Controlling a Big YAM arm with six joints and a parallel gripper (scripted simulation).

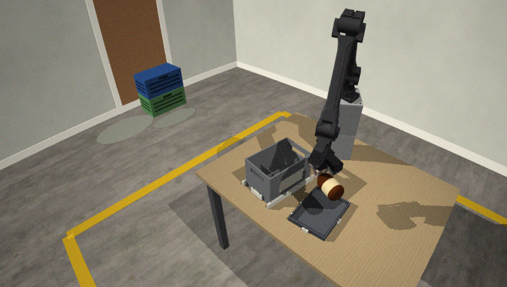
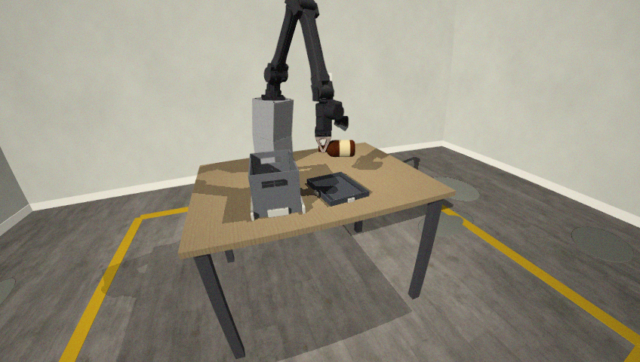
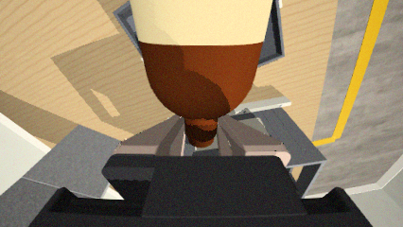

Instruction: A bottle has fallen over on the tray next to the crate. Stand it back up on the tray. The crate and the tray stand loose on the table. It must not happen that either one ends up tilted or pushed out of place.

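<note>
Now: hand 50 mm to the right of the brown bottle and 20 mm short of it. The rest, counted from my hand: dark tray (180 mm below, 50 mm to the left, 20 mm ahead); then grey crate (230 mm to the right, 110 mm below, 10 mm ahead).
</note>
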